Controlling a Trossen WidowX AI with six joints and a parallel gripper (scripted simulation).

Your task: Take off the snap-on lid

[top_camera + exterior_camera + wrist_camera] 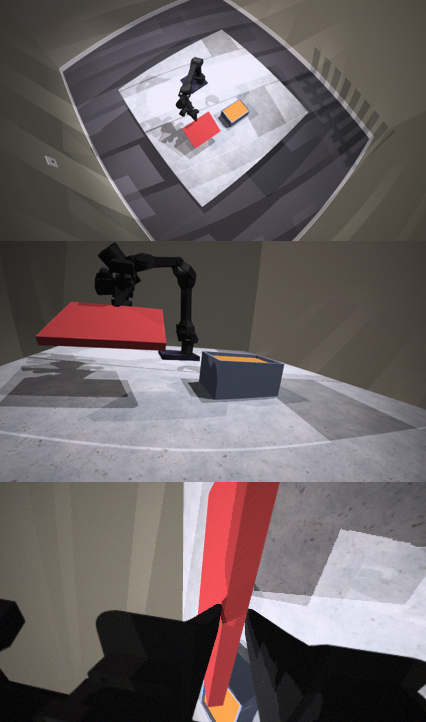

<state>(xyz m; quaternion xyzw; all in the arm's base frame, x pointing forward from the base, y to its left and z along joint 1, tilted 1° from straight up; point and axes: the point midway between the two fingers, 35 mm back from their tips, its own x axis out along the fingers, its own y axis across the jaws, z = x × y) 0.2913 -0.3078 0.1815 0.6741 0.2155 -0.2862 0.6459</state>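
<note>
Right now the red lid is 7 cm ahead of my gripper tip, 3 cm below it and 1 cm to the right of it. The rest, counted from my gripper tip: storage box 32 cm to the left, 14 cm below, 11 cm ahead.
</note>
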